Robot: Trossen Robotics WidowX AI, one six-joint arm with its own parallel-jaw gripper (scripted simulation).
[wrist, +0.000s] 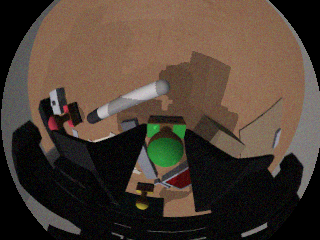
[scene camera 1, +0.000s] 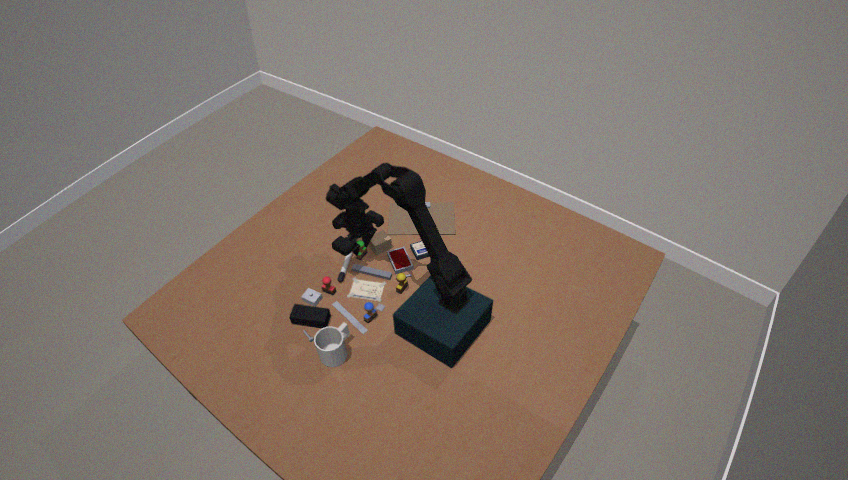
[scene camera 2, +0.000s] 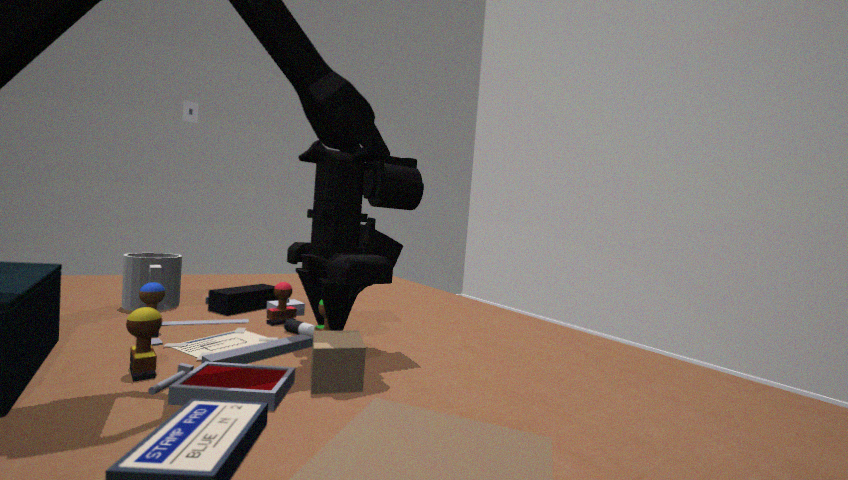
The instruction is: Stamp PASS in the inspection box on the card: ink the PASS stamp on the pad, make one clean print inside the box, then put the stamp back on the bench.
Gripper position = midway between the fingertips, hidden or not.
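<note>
I see my gripper (scene camera 2: 329,330), which is also visible in the wrist view (wrist: 166,130) and in scene camera 1 (scene camera 1: 361,250). There is a tan block (scene camera 2: 338,357) here, and the wrist view (wrist: 215,133) shows the block too. I can also see a red-knobbed stamp (scene camera 2: 278,316) and a yellow-knobbed stamp (scene camera 2: 144,322), and with them a green-knobbed stamp (wrist: 165,148) and a marker (wrist: 158,87).
</note>
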